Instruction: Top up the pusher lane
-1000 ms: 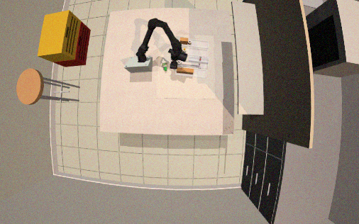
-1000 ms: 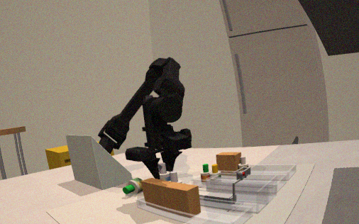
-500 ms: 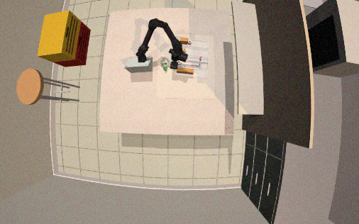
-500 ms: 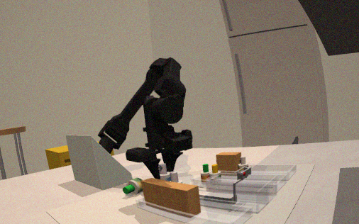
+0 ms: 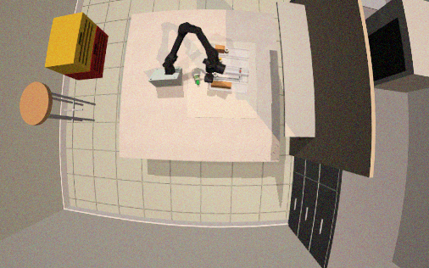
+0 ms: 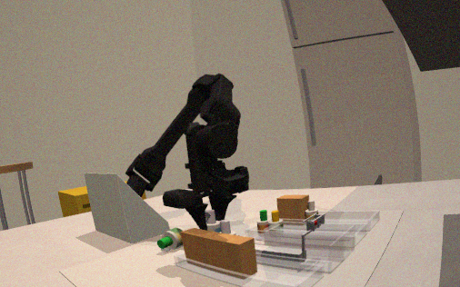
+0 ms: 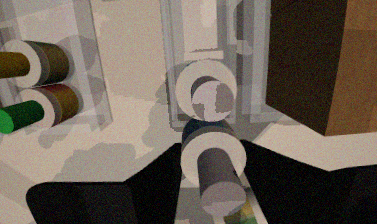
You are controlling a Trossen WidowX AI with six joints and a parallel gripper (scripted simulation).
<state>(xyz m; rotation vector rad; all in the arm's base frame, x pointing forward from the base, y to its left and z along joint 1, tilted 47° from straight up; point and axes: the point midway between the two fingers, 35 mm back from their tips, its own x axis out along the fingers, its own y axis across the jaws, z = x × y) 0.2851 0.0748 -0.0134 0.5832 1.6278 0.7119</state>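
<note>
Right now my gripper tip is 18 cm short of the clear lane rack, 3 cm to the right of it and 3 cm above it. Also, from my gripper tip: red mark (22 cm ahead, 4 cm to the left, 2 cm above).
</note>
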